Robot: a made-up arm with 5 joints.
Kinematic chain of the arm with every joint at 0, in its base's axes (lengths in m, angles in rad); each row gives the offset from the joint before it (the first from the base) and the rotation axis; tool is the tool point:
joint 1: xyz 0 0 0.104 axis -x
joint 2: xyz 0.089 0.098 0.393 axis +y
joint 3: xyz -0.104 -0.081 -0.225 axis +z
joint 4: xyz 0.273 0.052 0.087 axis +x
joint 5: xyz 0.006 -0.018 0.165 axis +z
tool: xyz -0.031 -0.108 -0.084
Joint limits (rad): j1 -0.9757..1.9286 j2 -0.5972..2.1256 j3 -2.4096..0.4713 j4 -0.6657..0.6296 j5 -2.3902..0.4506
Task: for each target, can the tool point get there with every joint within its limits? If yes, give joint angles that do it. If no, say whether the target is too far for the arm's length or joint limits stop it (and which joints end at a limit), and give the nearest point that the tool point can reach.
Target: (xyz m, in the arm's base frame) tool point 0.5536 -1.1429 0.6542
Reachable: no: too far | nearest point 0.1986 -0.7117 0.4538 | short by 0.593 m
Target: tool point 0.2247 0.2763 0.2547
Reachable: yes | joints 1.0045 0.3286 0.2270 -0.2223 0.0391
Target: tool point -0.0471 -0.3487 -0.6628
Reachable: no: joint limits stop it (at a limit: joint 1, joint 2, joint 4, joint 5) | nearest point -0.0026 -0.2814 -0.0417 | short by 0.626 m
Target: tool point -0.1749 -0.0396 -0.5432
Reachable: no: joint limits stop it (at a limit: joint 1, joint 3, joint 4, joint 5) | nearest point -0.0117 0.2012 -0.2583 | short by 0.407 m
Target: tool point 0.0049 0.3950 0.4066
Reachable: yes | joints 1.3062 1.1871 -1.3091 -0.0433 -0.4836
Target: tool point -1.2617 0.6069 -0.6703
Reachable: no: too far | nearest point -0.3093 0.5293 0.0215 | short by 1.180 m
